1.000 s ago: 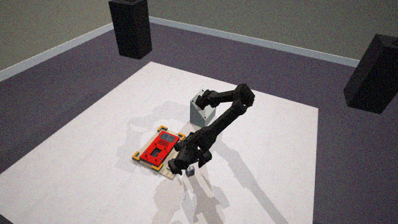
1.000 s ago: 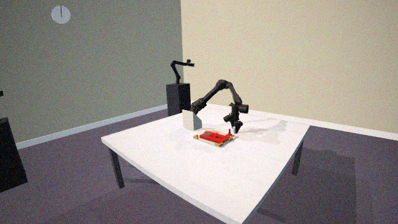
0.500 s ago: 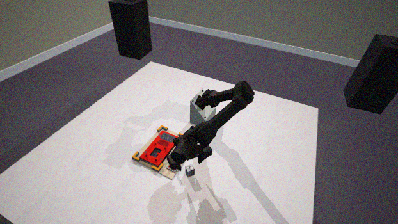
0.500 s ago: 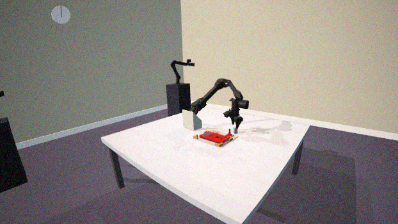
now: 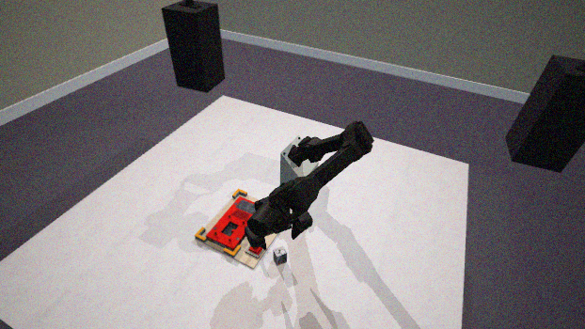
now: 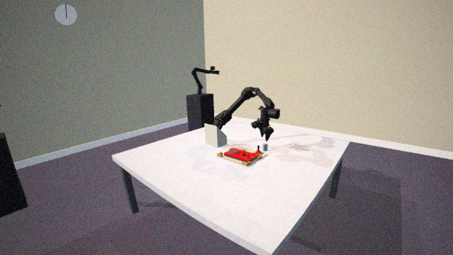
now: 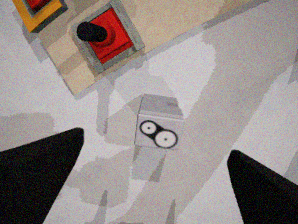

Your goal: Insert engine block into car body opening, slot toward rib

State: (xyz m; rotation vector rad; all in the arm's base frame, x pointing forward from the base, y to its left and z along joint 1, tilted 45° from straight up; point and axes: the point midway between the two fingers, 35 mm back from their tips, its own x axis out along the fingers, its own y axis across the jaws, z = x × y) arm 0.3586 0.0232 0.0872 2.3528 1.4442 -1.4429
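Right now the engine block is 10 mm to the left of my gripper tip and 60 mm below it.
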